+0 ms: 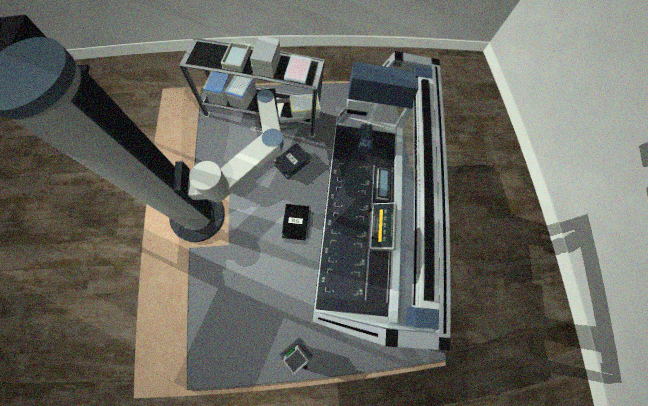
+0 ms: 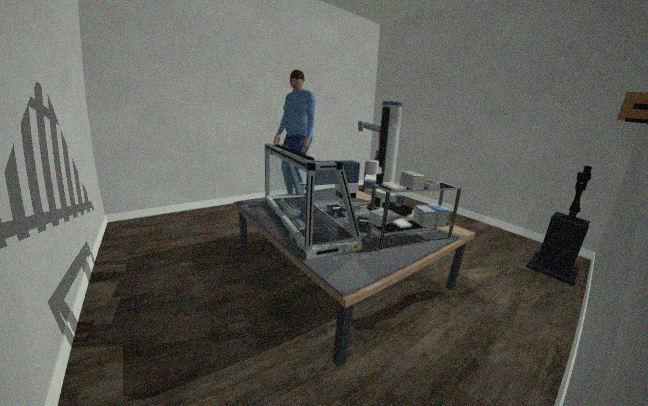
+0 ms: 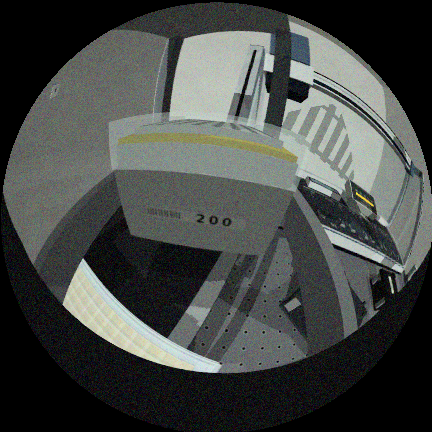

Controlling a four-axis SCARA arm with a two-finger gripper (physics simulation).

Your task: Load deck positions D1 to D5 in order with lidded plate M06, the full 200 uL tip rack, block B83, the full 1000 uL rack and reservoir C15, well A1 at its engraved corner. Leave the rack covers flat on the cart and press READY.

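Note:
My gripper (image 3: 208,168) is shut on the sides of a grey tip rack (image 3: 200,200) (image 1: 304,106) (image 2: 382,216) marked 200, with a yellow band under its clear cover. The rack is upright at the cart's lower level; any gap beneath it is unclear. A pale plate (image 3: 115,320) with yellow squares is near it. Blue-topped racks (image 1: 216,86) (image 1: 240,89) stand at the cart's lower left. The cart's top holds a pale tray (image 1: 236,56), a grey box (image 1: 265,54) and a pink-topped plate (image 1: 298,68). Labels for M06, B83 and C15 are unreadable. The dark deck (image 1: 345,250) shows corner marks.
The cart (image 1: 314,120) has thin posts around the rack. Two black blocks (image 1: 294,160) (image 1: 295,221) lie between arm and deck. A screen (image 1: 383,182) and yellow-lit panel (image 1: 382,226) edge the deck. A small device (image 1: 295,359) stands near the table edge. A person (image 2: 298,115) stands behind the table.

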